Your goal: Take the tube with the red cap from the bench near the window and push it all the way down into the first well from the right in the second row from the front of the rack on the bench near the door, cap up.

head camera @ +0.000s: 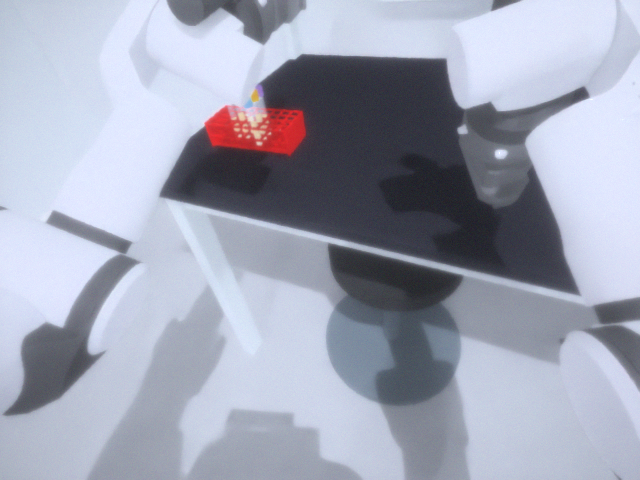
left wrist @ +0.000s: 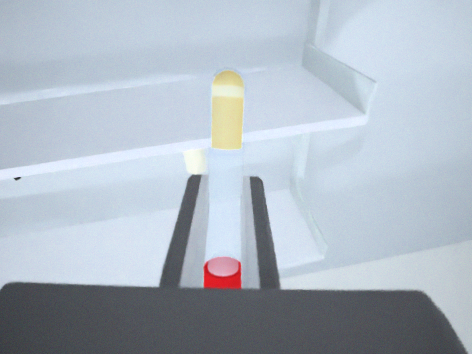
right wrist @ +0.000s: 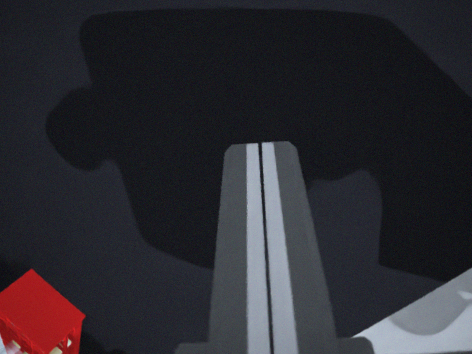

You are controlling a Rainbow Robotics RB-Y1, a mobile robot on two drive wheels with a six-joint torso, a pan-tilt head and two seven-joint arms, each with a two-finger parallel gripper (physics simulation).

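Frame: origin at the robot's base, x ahead, y left, z up, level; centimetres.
Seen in the pictures: left gripper, fingertip midpoint: (left wrist: pixel 225 190); right gripper, fingertip midpoint: (head camera: pixel 481 183) (right wrist: pixel 261 168).
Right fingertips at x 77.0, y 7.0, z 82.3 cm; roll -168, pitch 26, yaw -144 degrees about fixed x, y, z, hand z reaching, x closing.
Offsets run from my right fingertips to a thing's top centre. "*": to the spot under its first point. Level surfaces: height alone.
The tube {* dz +20.7, dx +5.8, dy +35.5 cm} (left wrist: pixel 227 122) with the red cap {* dz +27.0, dx +2.8, dy +34.0 cm} (left wrist: pixel 222 281) is in the left wrist view, its rounded yellow-filled end pointing away from the gripper and its cap near the palm. My left gripper (left wrist: pixel 225 190) is shut on this tube; in the head view its fingertips cannot be made out. My right gripper (right wrist: pixel 261 168) is shut and empty above the black bench {dz -6.1 cm} (head camera: pixel 361 129) (right wrist: pixel 30 100). The red rack {dz -0.4, dx +8.4, dy +49.0 cm} (head camera: pixel 296 136) (right wrist: pixel 40 302) stands at the bench's far left in the head view and at the lower left in the right wrist view. The wells' exact rows are too small to tell.
Several capped tubes {* dz +4.9, dx +7.5, dy +46.1 cm} (head camera: pixel 255 96) stand in the left part of the rack, close to the left forearm. A stool {dz -34.0, dx +15.5, dy +17.6 cm} (head camera: pixel 395 279) stands under the bench's front edge. White shelves (left wrist: pixel 125 125) lie beyond the tube in the left wrist view. The right forearm hangs over the bench's right side.
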